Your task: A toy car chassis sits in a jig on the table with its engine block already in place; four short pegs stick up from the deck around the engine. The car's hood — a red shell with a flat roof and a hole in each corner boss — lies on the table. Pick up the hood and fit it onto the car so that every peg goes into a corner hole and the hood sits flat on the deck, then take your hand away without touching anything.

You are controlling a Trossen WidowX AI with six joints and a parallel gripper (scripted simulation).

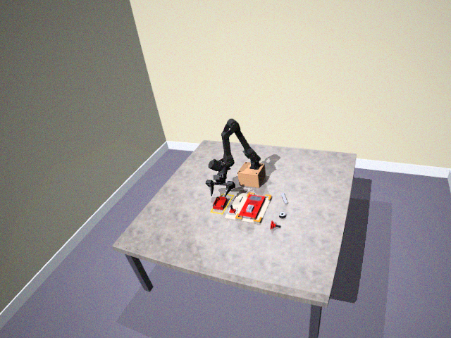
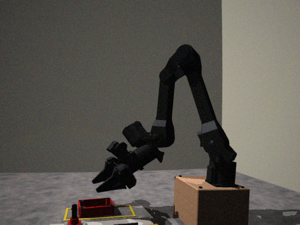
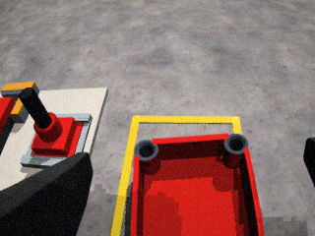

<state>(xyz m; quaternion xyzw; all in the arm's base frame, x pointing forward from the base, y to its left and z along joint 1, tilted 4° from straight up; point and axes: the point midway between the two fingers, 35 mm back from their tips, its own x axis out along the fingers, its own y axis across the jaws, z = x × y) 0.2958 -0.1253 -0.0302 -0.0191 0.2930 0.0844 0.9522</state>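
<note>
Right now my gripper tip is 10 mm past the red hood and 60 mm above it. From my gripper tip the other things lie so: grey bar 170 mm behind, 380 mm to the left, 60 mm below; then white jig 30 mm behind, 200 mm to the left, 60 mm below; then grey engine block 230 mm to the left, 50 mm below.
</note>
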